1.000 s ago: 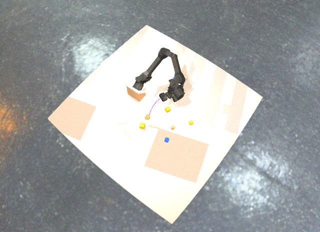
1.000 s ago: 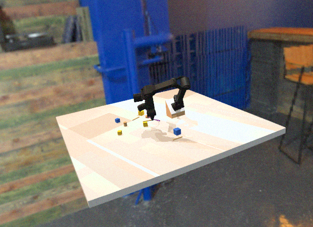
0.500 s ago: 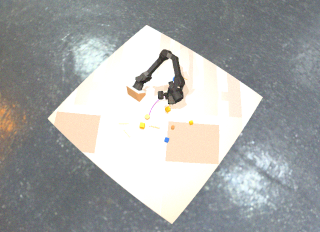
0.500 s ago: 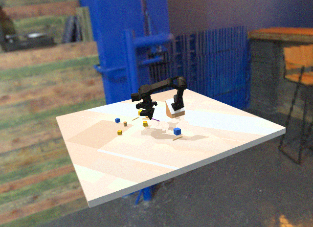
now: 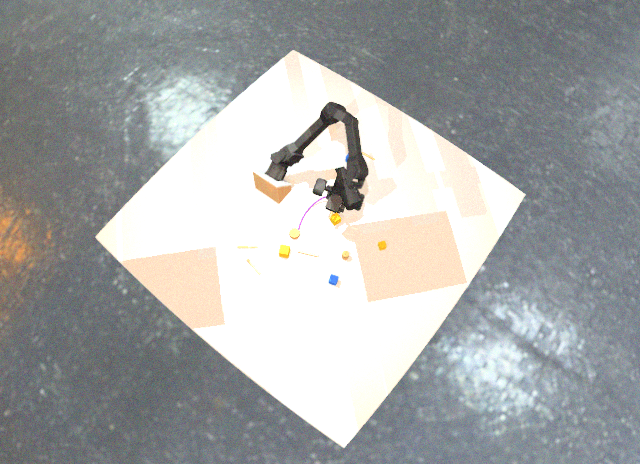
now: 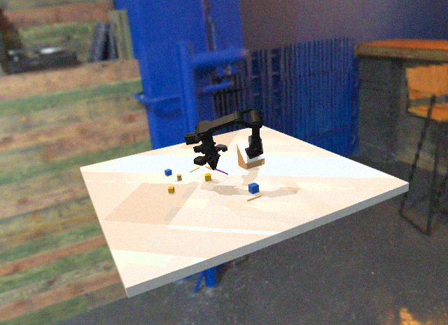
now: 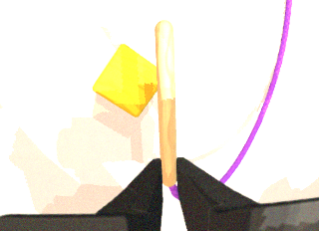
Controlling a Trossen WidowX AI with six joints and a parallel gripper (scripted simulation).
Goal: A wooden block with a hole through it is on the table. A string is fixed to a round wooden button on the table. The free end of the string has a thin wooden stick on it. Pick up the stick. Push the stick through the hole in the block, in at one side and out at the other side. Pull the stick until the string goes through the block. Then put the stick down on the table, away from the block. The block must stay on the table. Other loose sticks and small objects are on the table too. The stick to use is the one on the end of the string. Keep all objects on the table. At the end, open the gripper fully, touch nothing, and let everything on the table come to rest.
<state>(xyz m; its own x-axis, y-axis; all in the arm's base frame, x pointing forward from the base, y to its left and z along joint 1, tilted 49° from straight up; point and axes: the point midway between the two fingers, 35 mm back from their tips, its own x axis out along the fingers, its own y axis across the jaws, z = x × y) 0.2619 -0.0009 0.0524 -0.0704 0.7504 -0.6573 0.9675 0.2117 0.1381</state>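
The yellow cube lies 2 cm ahead of my gripper tip, 3 cm to the right of it and 5 cm below it. Also, from my gripper tip: round wooden button (7 cm behind, 17 cm to the right, 5 cm below); then small wooden cylinder (14 cm ahead, 14 cm to the right, 5 cm below).
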